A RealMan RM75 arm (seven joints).
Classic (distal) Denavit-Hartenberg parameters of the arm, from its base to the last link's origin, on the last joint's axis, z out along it. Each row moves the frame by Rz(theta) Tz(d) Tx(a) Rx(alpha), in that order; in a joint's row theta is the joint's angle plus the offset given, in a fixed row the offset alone. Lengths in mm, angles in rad.
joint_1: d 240.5, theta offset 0, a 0, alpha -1.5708
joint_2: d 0, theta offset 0, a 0, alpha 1.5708
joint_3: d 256, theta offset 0, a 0, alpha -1.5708
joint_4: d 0, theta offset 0, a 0, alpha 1.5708
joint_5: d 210, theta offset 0, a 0, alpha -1.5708
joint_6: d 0, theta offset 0, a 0, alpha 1.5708
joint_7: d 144, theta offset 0, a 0, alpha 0
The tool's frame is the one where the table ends.
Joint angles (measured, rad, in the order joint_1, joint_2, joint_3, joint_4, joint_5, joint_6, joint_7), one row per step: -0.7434 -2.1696 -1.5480 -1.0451 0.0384 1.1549 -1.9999; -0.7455 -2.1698 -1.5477 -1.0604 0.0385 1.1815 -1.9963; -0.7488 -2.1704 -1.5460 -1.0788 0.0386 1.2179 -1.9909; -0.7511 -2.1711 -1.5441 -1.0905 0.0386 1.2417 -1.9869; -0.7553 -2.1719 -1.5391 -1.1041 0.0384 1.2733 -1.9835; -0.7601 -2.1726 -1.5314 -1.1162 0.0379 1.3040 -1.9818
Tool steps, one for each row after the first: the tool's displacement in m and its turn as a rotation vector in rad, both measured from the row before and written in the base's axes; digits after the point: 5 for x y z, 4 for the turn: 0.00268 -0.00131 0.00162 -0.0064 0.0062 0.0056; 0.00330 -0.00217 0.00171 -0.0111 0.0102 0.0084; 0.00224 -0.00158 0.00087 -0.0085 0.0072 0.0049; 0.00307 -0.00225 0.00072 -0.0121 0.0107 0.0067; 0.00315 -0.00239 0.00027 -0.0127 0.0116 0.0060
